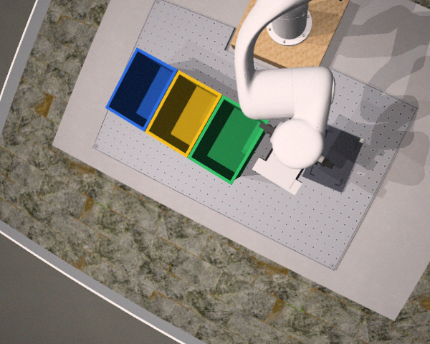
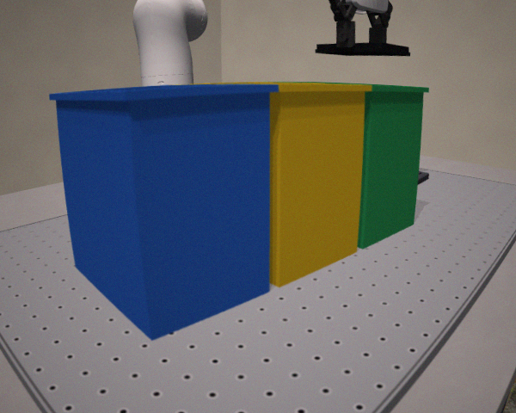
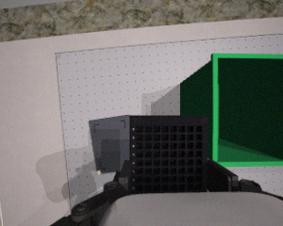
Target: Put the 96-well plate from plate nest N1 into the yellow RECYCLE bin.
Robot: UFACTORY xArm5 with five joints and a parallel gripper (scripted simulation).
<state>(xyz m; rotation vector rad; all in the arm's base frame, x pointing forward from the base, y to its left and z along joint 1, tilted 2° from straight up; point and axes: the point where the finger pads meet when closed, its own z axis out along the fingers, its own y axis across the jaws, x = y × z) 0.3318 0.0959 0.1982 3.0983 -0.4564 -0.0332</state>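
Right now my hand is 10 mm past the yellow bin, 290 mm to the left of it and 160 mm above it. Round my hand: 96-well plate (10 mm below); then green bin (30 mm ahead, 160 mm to the right, 160 mm below); then grey plate nest (10 mm ahead, 120 mm to the left, 240 mm below).
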